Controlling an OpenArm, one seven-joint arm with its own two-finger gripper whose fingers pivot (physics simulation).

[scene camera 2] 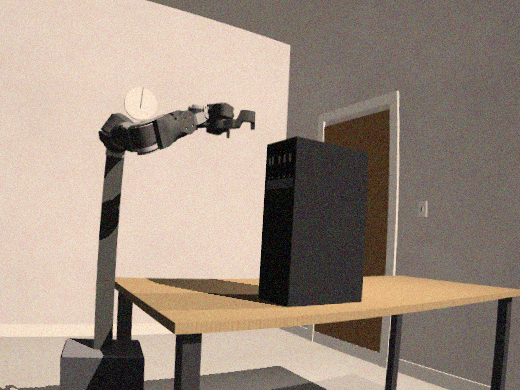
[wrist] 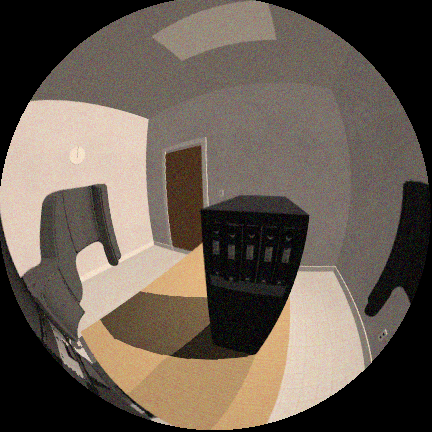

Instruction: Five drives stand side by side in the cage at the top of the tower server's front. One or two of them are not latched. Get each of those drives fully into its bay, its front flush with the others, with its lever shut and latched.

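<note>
The black tower server (scene camera 2: 325,225) (wrist: 245,315) stands upright on the table. Five dark drives with pale labels stand side by side at the top of its front: in the wrist view the leftmost (wrist: 216,247), second (wrist: 232,251), middle (wrist: 249,253), fourth (wrist: 269,255) and rightmost (wrist: 286,255). No drive visibly sticks out, and no lever visibly swings out; the front is too dark and small to tell whether each is flush and latched. My gripper (scene camera 2: 241,131) (wrist: 216,245) is open and empty, in front of and above the tower, apart from it.
The wooden table (scene camera 2: 210,312) (wrist: 185,385) carries the tower, whose shadow falls across the top. My arm (scene camera 2: 172,127) reaches from its post (scene camera 2: 106,260) at the table's left end. A brown door (scene camera 2: 377,200) (wrist: 185,195) is in the wall behind.
</note>
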